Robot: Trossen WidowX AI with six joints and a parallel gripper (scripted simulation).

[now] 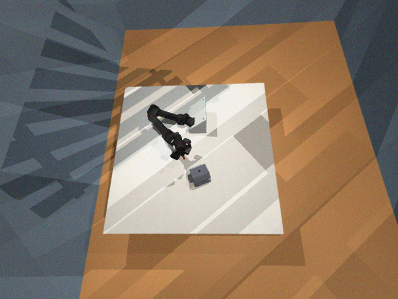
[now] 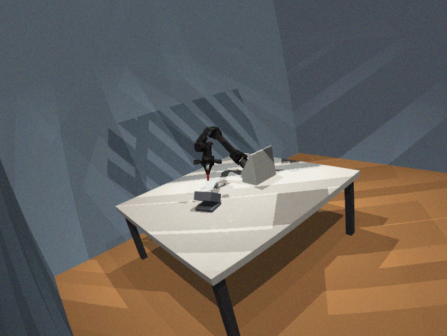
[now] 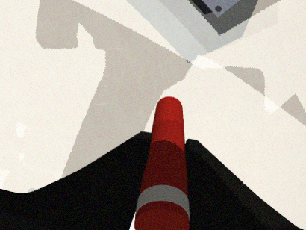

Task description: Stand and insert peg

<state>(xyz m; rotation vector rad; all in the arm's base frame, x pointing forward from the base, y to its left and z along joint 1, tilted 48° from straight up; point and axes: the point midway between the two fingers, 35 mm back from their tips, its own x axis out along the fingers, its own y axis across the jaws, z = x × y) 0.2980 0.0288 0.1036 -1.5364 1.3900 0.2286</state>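
Right now my gripper tip is 110 mm short of the grey sloped panel, 120 mm to the right of it and 90 mm above it. Round my gripper tip: red peg 10 mm behind, 20 mm above.
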